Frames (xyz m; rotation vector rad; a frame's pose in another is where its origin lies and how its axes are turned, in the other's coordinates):
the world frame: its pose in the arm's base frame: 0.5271 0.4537 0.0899 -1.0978 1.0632 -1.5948
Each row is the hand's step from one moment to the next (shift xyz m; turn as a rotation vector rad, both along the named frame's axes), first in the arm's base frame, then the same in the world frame.
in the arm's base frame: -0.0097 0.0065 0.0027 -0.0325 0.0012 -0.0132
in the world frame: -0.0038 -0.0060 -0.0097 0.0029 0.0059 -0.0345
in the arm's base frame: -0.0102 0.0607 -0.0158 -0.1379 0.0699 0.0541
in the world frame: -0.0593 -0.0007 -0.0229 -0.0294 -0.0947 -0.1304
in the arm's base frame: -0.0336 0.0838 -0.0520 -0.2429 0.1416 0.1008
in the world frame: -0.0835 0.0240 -0.0575 -0.0685 -0.1763 -0.2312
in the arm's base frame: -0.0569 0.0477 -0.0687 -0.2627 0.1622 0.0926
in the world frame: -0.0472 0.0435 -0.0782 -0.0858 -0.1770 -0.2553
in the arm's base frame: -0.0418 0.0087 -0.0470 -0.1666 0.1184 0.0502
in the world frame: -0.0087 0.0346 -0.0525 -0.0710 -0.1077 -0.1663
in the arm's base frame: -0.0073 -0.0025 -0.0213 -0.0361 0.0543 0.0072
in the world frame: -0.0001 0.0194 -0.0116 -0.0436 -0.0263 -0.0414
